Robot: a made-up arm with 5 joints. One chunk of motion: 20 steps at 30 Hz.
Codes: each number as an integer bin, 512 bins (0 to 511) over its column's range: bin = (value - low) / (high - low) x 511, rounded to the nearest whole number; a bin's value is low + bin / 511 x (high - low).
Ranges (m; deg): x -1.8..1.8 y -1.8..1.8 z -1.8..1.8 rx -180..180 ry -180..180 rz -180..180
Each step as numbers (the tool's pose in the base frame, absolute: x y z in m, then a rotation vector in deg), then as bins.
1 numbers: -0.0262 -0.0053 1.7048 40.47 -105.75 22.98
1 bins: 252 255 497 313 105 288
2 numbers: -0.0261 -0.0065 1.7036 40.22 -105.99 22.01
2 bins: 252 255 497 313 105 287
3 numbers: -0.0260 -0.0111 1.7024 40.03 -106.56 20.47
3 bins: 252 254 497 312 104 285
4 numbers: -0.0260 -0.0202 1.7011 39.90 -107.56 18.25
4 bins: 252 253 497 312 103 281
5 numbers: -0.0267 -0.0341 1.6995 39.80 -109.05 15.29
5 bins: 252 251 497 312 101 277
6 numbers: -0.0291 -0.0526 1.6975 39.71 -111.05 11.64
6 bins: 251 248 496 312 98 272
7 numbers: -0.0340 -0.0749 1.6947 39.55 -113.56 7.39
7 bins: 251 245 496 312 94 266
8 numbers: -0.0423 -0.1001 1.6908 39.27 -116.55 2.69
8 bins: 249 241 495 311 90 259
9 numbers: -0.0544 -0.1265 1.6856 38.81 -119.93 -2.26
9 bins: 248 238 495 311 85 252
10 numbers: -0.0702 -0.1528 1.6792 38.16 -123.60 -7.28
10 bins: 246 234 494 310 80 245
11 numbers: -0.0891 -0.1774 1.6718 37.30 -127.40 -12.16
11 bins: 243 230 493 308 75 238
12 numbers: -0.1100 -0.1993 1.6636 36.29 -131.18 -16.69
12 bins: 240 227 492 307 69 232
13 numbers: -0.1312 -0.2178 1.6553 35.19 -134.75 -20.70
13 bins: 237 225 490 305 64 226
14 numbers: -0.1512 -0.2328 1.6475 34.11 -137.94 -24.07
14 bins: 234 222 489 304 60 221
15 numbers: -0.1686 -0.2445 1.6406 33.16 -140.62 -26.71
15 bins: 232 221 488 303 56 218
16 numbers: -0.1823 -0.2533 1.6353 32.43 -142.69 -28.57
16 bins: 230 220 488 302 53 215
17 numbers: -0.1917 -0.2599 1.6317 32.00 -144.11 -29.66
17 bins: 228 219 487 301 51 213
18 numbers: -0.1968 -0.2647 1.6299 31.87 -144.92 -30.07
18 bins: 228 218 487 301 50 213
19 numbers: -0.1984 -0.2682 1.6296 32.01 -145.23 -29.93
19 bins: 227 217 487 301 49 213
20 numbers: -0.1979 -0.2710 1.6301 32.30 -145.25 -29.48
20 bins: 227 217 487 301 49 214
